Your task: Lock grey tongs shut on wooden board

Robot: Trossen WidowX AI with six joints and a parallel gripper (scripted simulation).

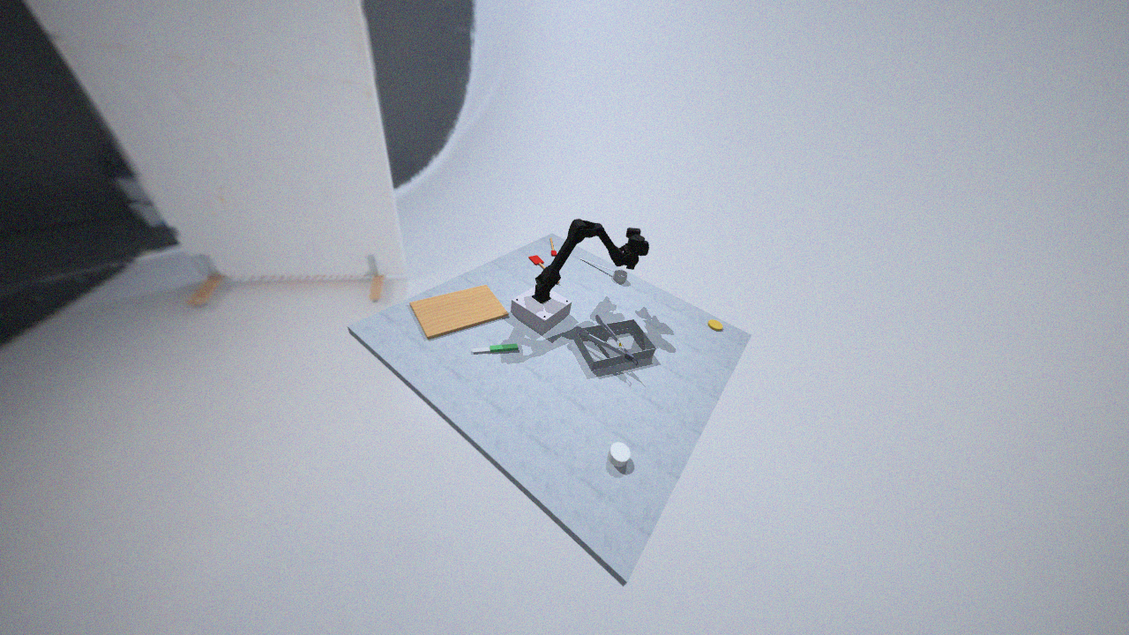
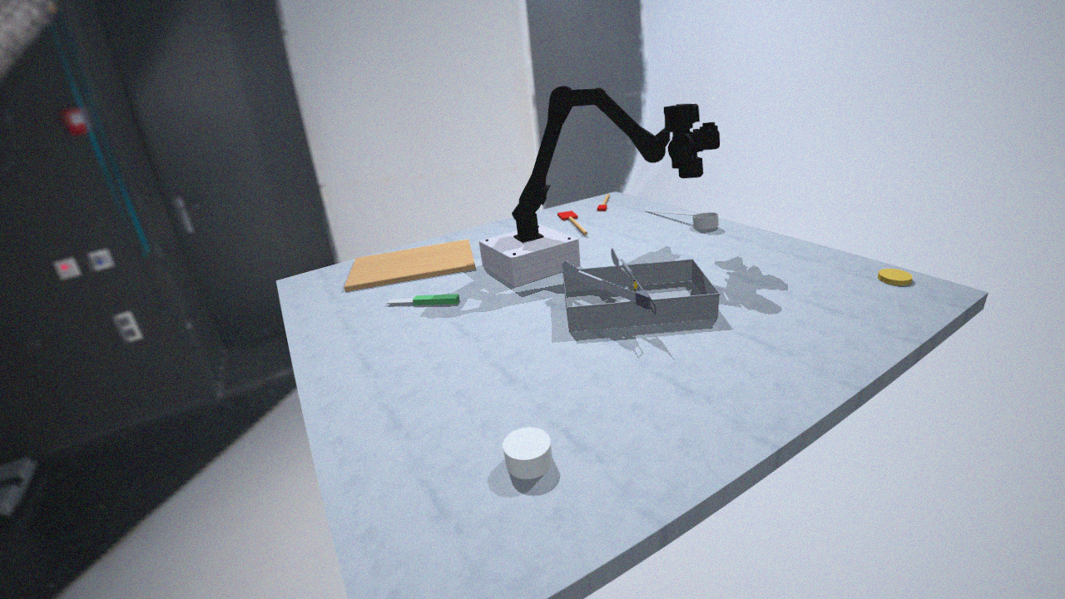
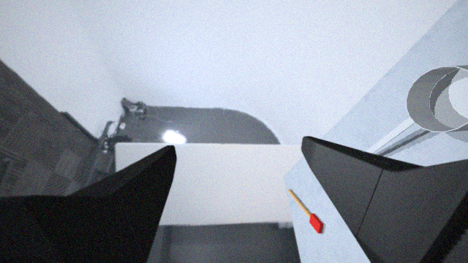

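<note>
Right now the grey roasting tin is 40 cm to the right of my gripper tip, 29 cm ahead of it and 25 cm below it. Also, from my gripper tip: wooden board: 78 cm to the right, 30 cm behind, 27 cm below; yellow disc: 53 cm ahead, 27 cm below, 16 cm to the left; red hammer: 35 cm behind, 27 cm below, 22 cm to the right.
</note>
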